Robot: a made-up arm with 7 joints.
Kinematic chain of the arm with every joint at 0, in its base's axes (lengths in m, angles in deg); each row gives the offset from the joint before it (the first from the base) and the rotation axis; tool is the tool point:
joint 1: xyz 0 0 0.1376 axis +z
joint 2: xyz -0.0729 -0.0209 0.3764 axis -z
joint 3: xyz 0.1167 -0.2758 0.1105 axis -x
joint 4: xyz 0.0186 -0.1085 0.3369 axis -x
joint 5: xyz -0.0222 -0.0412 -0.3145 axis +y
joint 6: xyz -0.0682 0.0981 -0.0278 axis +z
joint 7: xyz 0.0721 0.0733 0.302 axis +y
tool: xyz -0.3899 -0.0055 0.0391
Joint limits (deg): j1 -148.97..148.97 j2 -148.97..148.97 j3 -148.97..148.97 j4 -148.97..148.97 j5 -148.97..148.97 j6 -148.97..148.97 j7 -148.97..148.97
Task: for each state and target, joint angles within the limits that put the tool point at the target. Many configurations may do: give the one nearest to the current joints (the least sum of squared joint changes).
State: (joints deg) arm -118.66 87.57 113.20 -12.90 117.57 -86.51 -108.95
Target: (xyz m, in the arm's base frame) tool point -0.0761 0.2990 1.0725
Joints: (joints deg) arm -110.84 82.46 96.76 4.90 117.25 -87.62 -146.94
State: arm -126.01 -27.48 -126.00 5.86 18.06 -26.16 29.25
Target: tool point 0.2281 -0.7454 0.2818
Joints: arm -85.44 -71.70 -132.59 -2.92 44.91 -28.59 53.85
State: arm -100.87 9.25 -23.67 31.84 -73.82 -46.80 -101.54
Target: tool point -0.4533 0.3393 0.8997
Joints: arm -117.74 21.69 0.64 35.99 -86.28 -38.32 -127.71
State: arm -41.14 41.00 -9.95 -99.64 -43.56 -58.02 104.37
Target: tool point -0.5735 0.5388 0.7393
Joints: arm -55.67 53.92 -22.40 -97.84 -45.31 -58.02 100.47
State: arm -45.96 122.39 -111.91 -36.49 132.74 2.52 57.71
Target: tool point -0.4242 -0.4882 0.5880
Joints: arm -30.62 108.30 -91.08 4.14 144.44 5.10 64.13
